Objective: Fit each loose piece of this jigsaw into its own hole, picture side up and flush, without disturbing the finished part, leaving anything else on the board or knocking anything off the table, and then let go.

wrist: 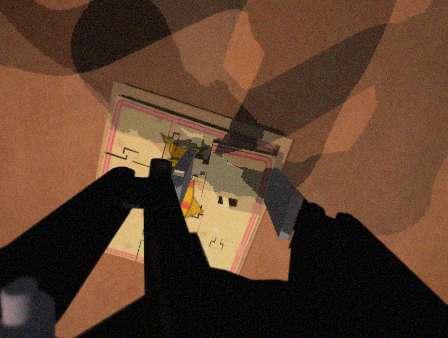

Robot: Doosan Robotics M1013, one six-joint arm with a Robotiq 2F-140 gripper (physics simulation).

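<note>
My gripper (230, 174) is shut on a pale corner piece (230, 175), picture side up, near the middle of the wrist view. Pink double lines run along the piece's top and right edges, and part of it is in shadow. It is over the top right corner of the jigsaw board (150, 98). Dark gaps show along its top edge, and two small dark openings show at its lower edge. Whether it is above the hole or partly in it I cannot tell. The left finger hides part of the yellow and orange picture (192, 206) on the joined pieces.
The brown table (45, 130) surrounds the board, with broad dark shadows across its upper part and right side. The black gripper linkages hide the board's lower left part and part of its bottom edge. The right finger stands beyond the board's right edge.
</note>
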